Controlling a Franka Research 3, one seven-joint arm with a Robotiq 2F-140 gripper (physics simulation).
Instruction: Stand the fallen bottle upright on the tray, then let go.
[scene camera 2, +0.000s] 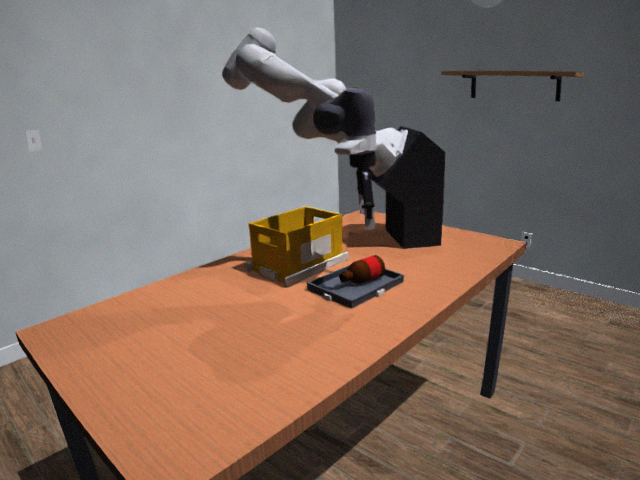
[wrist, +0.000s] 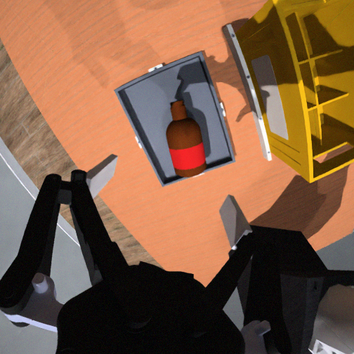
Labels:
gripper: scene camera 2; wrist
yellow crate: scene camera 2 287, 243; wrist 293, 60
dark grey tray: scene camera 2 350, 294; wrist 146, 100
brown bottle: scene camera 2; wrist
same spot on brown bottle: (wrist: 183, 135) = (scene camera 2: 356, 262)
same spot on gripper: (scene camera 2: 365, 195) = (wrist: 36, 198)

